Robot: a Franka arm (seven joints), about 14 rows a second.
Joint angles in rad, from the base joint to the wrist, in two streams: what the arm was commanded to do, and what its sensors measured. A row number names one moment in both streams.
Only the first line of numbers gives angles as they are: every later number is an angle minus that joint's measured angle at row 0.
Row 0, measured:
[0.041, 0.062, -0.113, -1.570, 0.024, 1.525, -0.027]
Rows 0 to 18, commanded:
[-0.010, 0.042, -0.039, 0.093, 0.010, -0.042, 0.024]
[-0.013, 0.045, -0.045, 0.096, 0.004, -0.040, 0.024]
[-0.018, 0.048, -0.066, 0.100, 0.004, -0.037, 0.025]
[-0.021, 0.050, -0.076, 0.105, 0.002, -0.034, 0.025]
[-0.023, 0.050, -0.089, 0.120, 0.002, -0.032, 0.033]
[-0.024, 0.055, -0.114, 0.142, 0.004, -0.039, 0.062]
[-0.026, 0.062, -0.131, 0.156, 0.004, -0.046, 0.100]
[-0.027, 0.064, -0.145, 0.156, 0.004, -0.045, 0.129]
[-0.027, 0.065, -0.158, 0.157, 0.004, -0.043, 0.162]
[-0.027, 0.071, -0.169, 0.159, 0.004, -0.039, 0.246]
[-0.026, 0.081, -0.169, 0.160, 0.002, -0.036, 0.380]
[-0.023, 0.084, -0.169, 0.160, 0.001, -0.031, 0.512]
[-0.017, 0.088, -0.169, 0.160, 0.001, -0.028, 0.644]
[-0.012, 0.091, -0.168, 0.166, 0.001, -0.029, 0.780]
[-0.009, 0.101, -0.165, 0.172, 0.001, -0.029, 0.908]
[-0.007, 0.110, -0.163, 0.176, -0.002, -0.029, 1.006]
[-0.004, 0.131, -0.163, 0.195, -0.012, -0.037, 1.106]
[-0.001, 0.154, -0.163, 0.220, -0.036, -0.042, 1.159]
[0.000, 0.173, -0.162, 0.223, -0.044, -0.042, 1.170]
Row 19, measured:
[-0.002, 0.115, -0.162, 0.156, -0.019, -0.009, 1.078]
